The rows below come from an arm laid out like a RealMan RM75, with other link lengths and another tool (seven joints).
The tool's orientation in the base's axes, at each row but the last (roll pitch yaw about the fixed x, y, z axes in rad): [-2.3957 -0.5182 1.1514]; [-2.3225 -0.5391 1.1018]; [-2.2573 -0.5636 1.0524]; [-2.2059 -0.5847 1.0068]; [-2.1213 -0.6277 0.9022]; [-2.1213 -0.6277 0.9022]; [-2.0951 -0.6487 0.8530]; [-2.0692 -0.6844 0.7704]
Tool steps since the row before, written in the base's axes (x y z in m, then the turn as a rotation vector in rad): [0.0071 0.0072 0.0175 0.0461 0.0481 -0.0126]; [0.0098 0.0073 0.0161 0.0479 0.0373 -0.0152]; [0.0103 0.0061 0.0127 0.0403 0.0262 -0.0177]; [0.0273 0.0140 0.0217 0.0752 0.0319 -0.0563]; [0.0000 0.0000 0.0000 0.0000 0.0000 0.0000]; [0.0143 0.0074 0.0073 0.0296 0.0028 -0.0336]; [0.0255 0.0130 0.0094 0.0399 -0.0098 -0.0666]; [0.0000 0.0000 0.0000 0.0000 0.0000 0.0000]
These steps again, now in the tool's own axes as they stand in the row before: [0.0169 -0.0045 -0.0101 0.0482 0.0450 0.0156]; [0.0177 -0.0023 -0.0096 0.0393 0.0478 0.0093]; [0.0156 -0.0003 -0.0079 0.0267 0.0432 0.0069]; [0.0340 0.0064 -0.0146 0.0249 0.0952 0.0124]; [0.0000 0.0000 0.0000 0.0000 0.0000 0.0000]; [0.0162 0.0058 -0.0042 -0.0031 0.0447 0.0022]; [0.0268 0.0127 -0.0049 -0.0252 0.0741 0.0007]; [0.0000 0.0000 0.0000 0.0000 0.0000 0.0000]
